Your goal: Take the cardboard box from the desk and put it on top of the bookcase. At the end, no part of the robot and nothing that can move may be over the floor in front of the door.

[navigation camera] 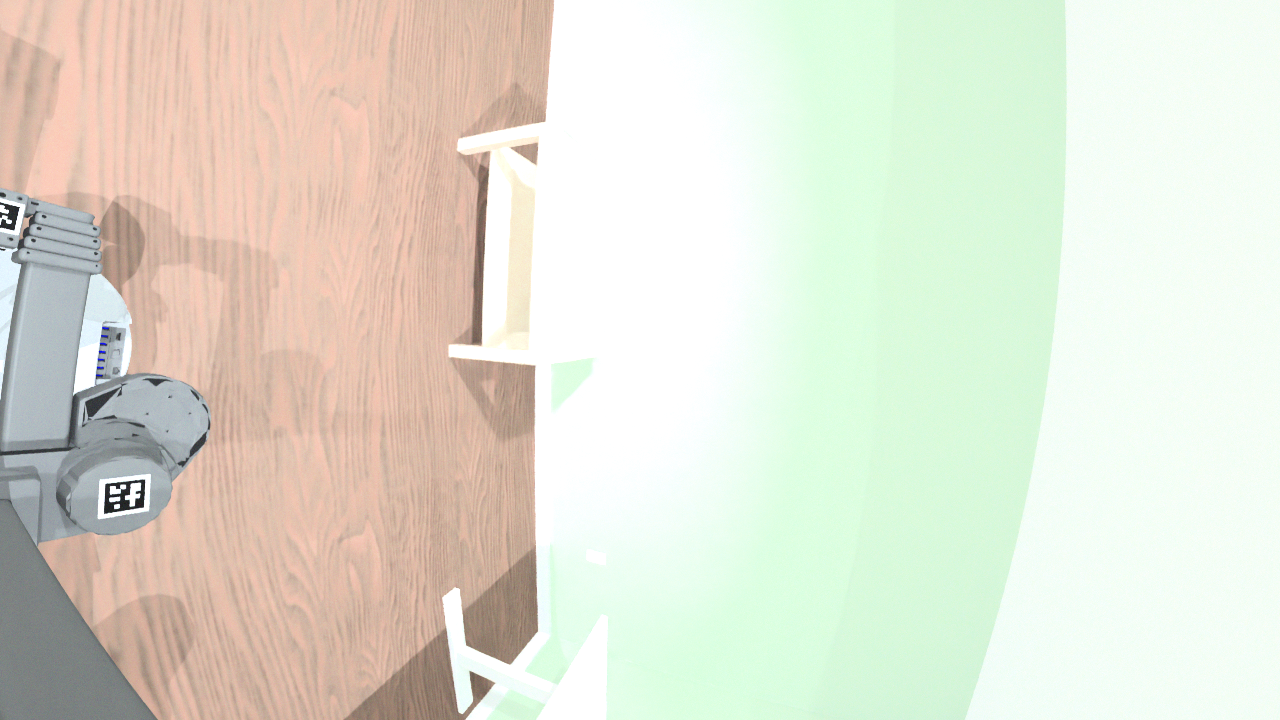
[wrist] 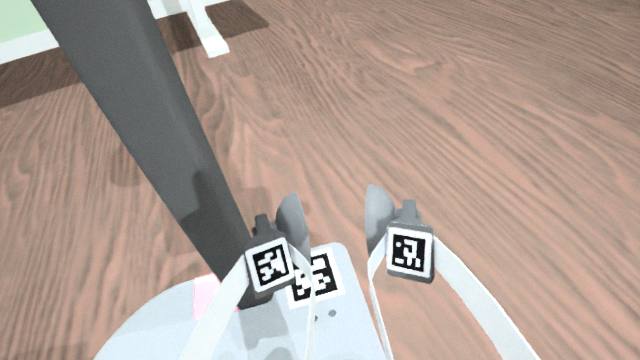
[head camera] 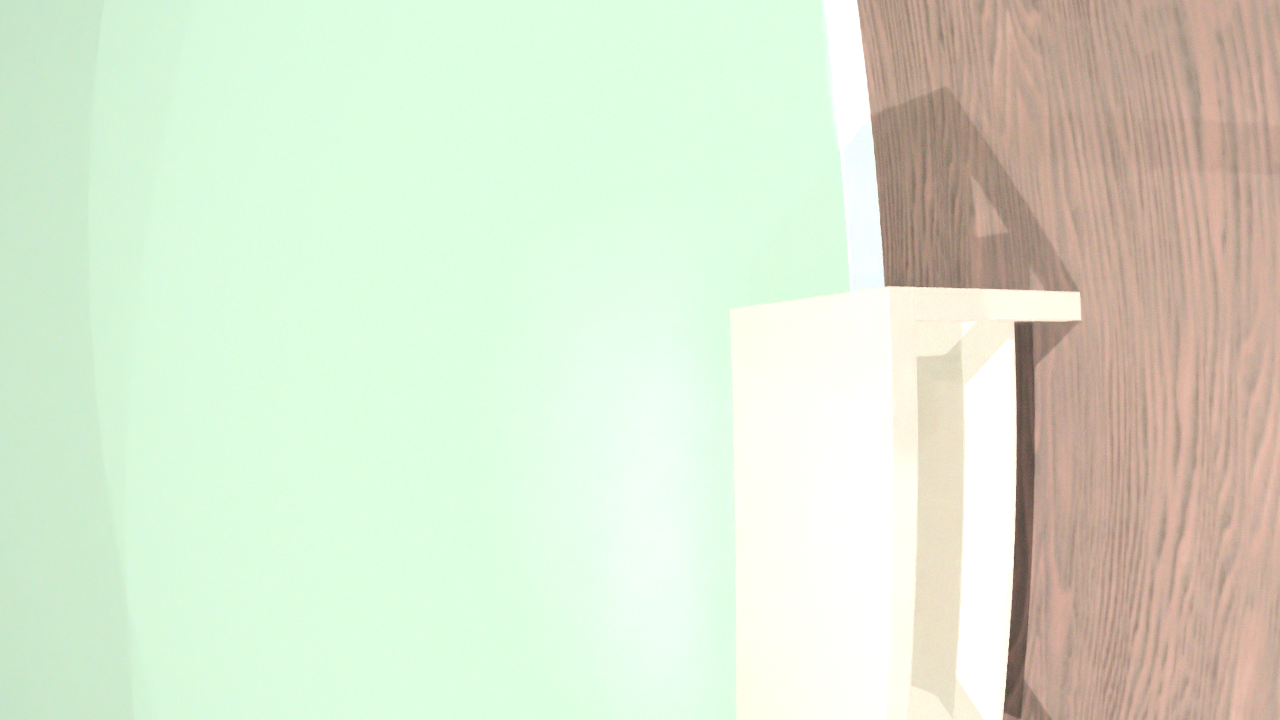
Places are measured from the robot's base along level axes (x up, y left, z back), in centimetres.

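Where they show: gripper, fingertip midpoint: (wrist: pixel 335 214).
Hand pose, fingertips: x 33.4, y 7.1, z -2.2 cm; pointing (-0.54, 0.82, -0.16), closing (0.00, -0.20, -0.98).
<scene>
After its pixels a point has its place.
My gripper (wrist: pixel 335 214) @(y 7.1, x 33.4, z -2.2 cm) is open and empty, its two fingertips apart above the wood floor and beside the robot's base in the wrist view. Part of a white desk (navigation camera: pixel 583 680) @(y 108.7, x 72.1, z 129.7 cm) shows at the bottom of the navigation view, with its leg and foot on the floor. A white foot (wrist: pixel 210 40) on the floor, which looks like the desk's, shows at the top of the wrist view. The cardboard box and the bookcase do not show in these views.
A cream low piece of furniture (head camera: pixel 814 501) @(y -45.2, x 45.1, z 143.4 cm) (navigation camera: pixel 510 250) @(y -56.2, x 15.1, z 137.7 cm) with side panels stands against the green wall (head camera: pixel 429 358) @(y -25.2, x 102.6, z 189.4 cm) (navigation camera: pixel 832 268) @(y -63.1, x 149.7, z 183.2 cm). The dark mast (wrist: pixel 145 120) @(y 11.6, x 39.5, z 6.6 cm) (navigation camera: pixel 62 635) @(y 11.6, x 91.7, z 7.2 cm) rises beside the gripper. The robot's base (wrist: pixel 150 325) @(y 12.3, x 16.0, z 18.0 cm) lies below it. The arm (navigation camera: pixel 49 349) @(y -2.2, x 58.8, z 10.5 cm) shows at the navigation view's left.
</scene>
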